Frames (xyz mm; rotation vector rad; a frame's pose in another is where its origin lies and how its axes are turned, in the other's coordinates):
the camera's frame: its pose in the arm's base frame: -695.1 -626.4 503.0 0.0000 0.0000 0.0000
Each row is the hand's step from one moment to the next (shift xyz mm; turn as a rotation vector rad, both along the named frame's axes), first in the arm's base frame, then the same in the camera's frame.
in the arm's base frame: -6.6 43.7 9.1 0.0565 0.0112 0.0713
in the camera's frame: -6.6 43.7 9.1 0.0565 0.0112 0.0713
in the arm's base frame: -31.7 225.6 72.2 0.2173 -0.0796 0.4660
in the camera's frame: -31.7 225.6 72.2 0.2173 -0.0796 0.4660
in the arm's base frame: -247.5 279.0 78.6 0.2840 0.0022 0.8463
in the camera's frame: -247.5 279.0 78.6 0.2840 0.0022 0.8463
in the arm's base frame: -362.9 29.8 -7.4 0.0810 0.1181 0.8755
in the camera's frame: -362.9 29.8 -7.4 0.0810 0.1181 0.8755
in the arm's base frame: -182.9 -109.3 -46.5 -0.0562 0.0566 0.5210
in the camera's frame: -182.9 -109.3 -46.5 -0.0562 0.0566 0.5210
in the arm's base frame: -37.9 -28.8 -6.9 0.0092 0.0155 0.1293
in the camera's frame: -37.9 -28.8 -6.9 0.0092 0.0155 0.1293
